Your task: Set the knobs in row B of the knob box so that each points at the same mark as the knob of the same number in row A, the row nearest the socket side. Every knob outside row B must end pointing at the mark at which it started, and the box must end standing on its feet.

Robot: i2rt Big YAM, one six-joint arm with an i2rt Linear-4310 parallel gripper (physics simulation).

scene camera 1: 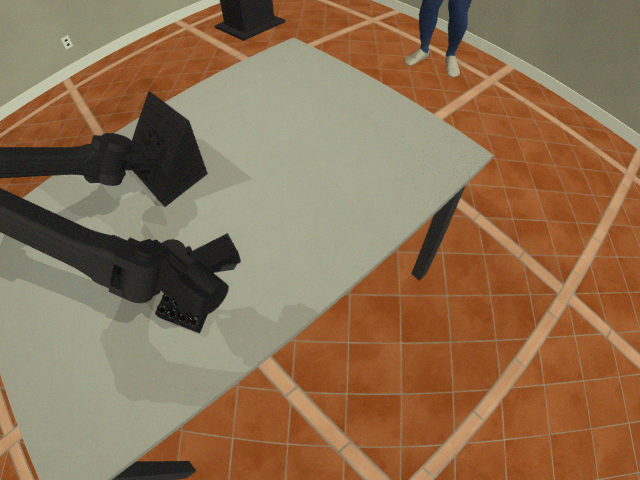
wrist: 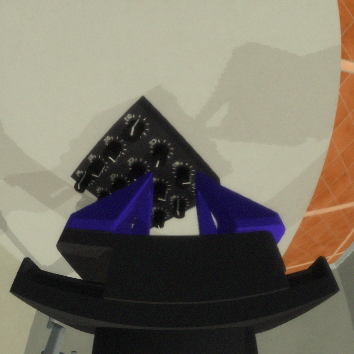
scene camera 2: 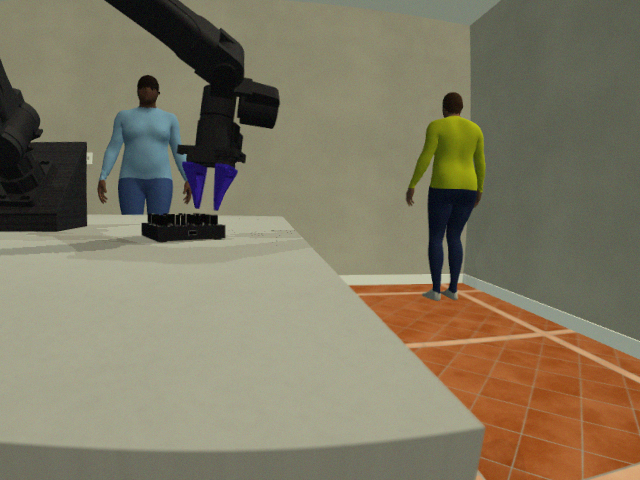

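Seen in the pictures: gripper, fingertip midpoint: [wrist: 173, 178] [scene camera 2: 206, 209]; arm's base, link origin: [scene camera 1: 152, 156] [scene camera 2: 26, 184].
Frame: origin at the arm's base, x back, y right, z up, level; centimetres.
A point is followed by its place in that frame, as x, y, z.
Note:
The black knob box [scene camera 1: 197, 327] @(-42.4, 16.2, -6.9) [scene camera 2: 170, 233] @(-35.1, 20.9, -7.9) [wrist: 175, 136] @(-39.6, 10.9, -7.7) stands flat on the table. Its socket [scene camera 2: 192, 233] @(-38.1, 19.3, -8.0) shows in scene camera 2. My gripper [scene camera 2: 206, 209] @(-39.3, 12.6, -4.6) [wrist: 173, 178] @(-39.3, 12.6, -4.6) is partly open and empty, fingers pointing down, tips slightly above the knob tops. In the wrist view the tips are either side of knob B1 [wrist: 183, 173] @(-39.9, 13.2, -5.8), whose white line points down and slightly right. Knob B2 [wrist: 160, 189] @(-37.7, 14.6, -5.8) also points down and slightly right. Knob A2 [wrist: 178, 207] @(-38.8, 16.9, -5.7) shows an almost vertical line. The left finger hides the rest of row B; the right finger covers A1.
A black slanted block [scene camera 1: 170, 149] @(-6.3, -3.7, 3.8) [scene camera 2: 64, 183] @(-8.0, -0.5, 0.2) with a black arm-like link [scene camera 1: 49, 161] @(-6.9, 21.0, 21.1) stands left of my arm. The grey table's edge [scene camera 1: 330, 305] @(-56.4, -7.5, -10.1) runs near the box. People [scene camera 1: 445, 28] [scene camera 2: 147, 147] [scene camera 2: 452, 155] stand beyond the table.

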